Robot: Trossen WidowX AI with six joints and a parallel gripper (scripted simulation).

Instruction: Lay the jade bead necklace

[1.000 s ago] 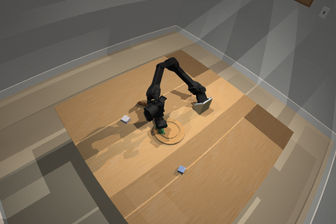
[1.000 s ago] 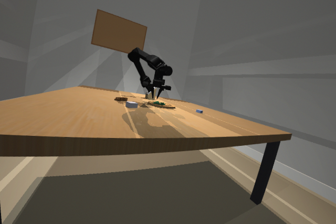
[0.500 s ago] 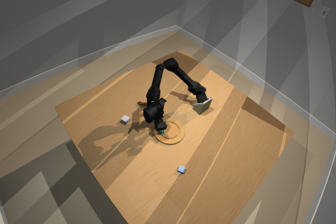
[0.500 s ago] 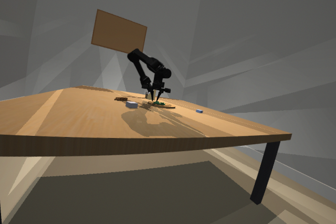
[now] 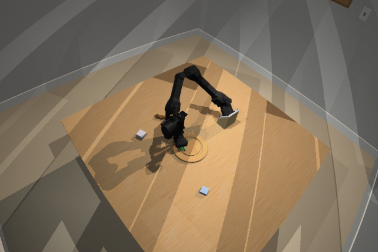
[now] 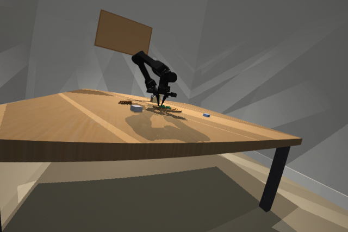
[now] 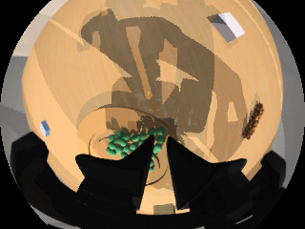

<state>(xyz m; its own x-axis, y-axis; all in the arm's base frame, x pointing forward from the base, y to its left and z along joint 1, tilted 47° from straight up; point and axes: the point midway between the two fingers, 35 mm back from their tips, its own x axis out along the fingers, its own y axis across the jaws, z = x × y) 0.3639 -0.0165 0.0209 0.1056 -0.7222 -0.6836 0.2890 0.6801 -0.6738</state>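
Now: the round wooden bead board 7 cm to the left of my gripper tip, 5 cm behind it and 1 cm below it. Round my gripper tip: blue block: 33 cm to the left, 4 cm ahead, 1 cm below; pale grey block: 15 cm to the right, 15 cm ahead, 1 cm below.
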